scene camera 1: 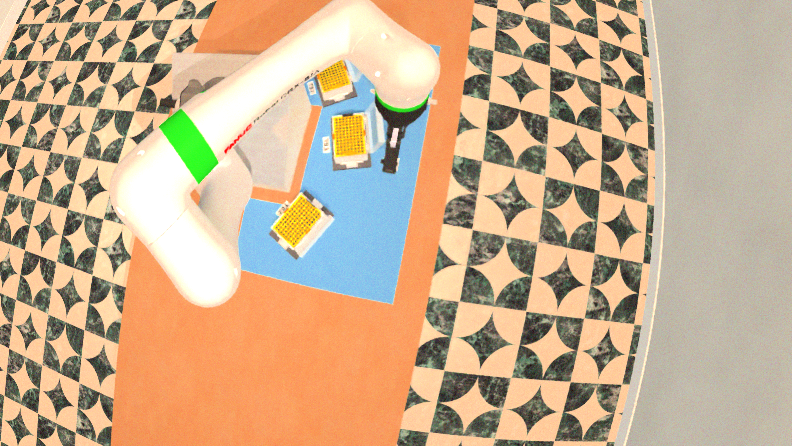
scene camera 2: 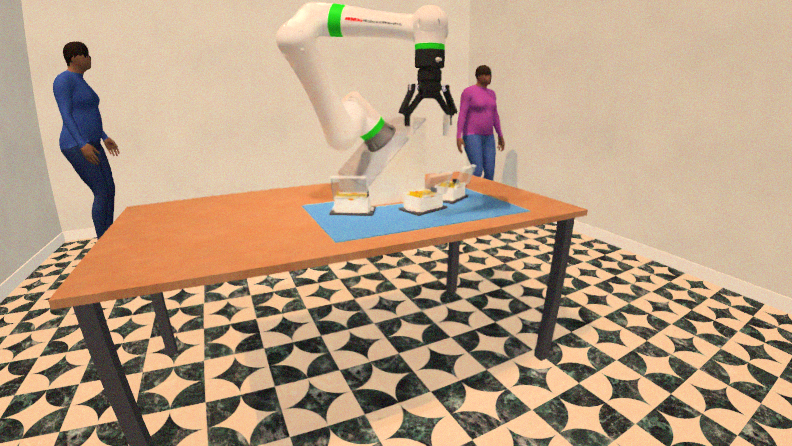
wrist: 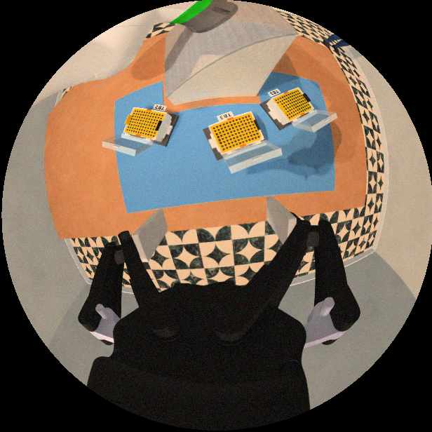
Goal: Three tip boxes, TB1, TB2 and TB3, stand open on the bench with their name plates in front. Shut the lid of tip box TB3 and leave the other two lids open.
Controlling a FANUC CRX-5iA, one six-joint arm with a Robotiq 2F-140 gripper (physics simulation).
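Frame: origin at the arm's base, x ahead, y right, z down, level; millimetres.
Seen in the pictures: gripper, fingertip midpoint: (scene camera 2: 428,136); arm's base, link origin: (scene camera 2: 382,139).
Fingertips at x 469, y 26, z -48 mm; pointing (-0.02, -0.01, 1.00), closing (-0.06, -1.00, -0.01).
Observation:
Offsets run from my fingertips to a thing's middle. "spot": to the spot under its first point. Level surfaces: height alone.
Tip box TB3 @(dx -151, dy -56, dz +249 mm) (scene camera 1: 350,135) (scene camera 2: 422,201) (wrist: 236,132), a white box with yellow tip rack, is the middle one; its clear lid @(spot: dx -70, dy -70, dz +191 mm) (scene camera 1: 375,132) (wrist: 252,157) stands open on the side away from the robot base and is hard to make out in scene camera 2. Its name plate @(spot: dx -204, dy -35, dz +280 mm) (scene camera 1: 325,145) (wrist: 225,116) is on the opposite side. TB2 (scene camera 1: 298,219) (scene camera 2: 353,203) (wrist: 146,123) and TB1 (scene camera 1: 334,76) (scene camera 2: 451,191) (wrist: 291,104) also have open lids. My gripper (scene camera 2: 429,121) (wrist: 214,213) is open, empty and high above the boxes. In scene camera 1, one finger (scene camera 1: 389,159) shows beside TB3's lid; the other is hidden.
The boxes stand on a blue mat @(dz +282 mm) (scene camera 1: 360,260) (scene camera 2: 343,229) (wrist: 170,185) on the orange bench @(dz +285 mm) (scene camera 1: 266,360) (scene camera 2: 210,238) (wrist: 75,165). The robot's pale pedestal (scene camera 1: 271,149) (wrist: 235,70) stands behind them. Two people (scene camera 2: 80,121) (scene camera 2: 481,116) stand beyond the bench.

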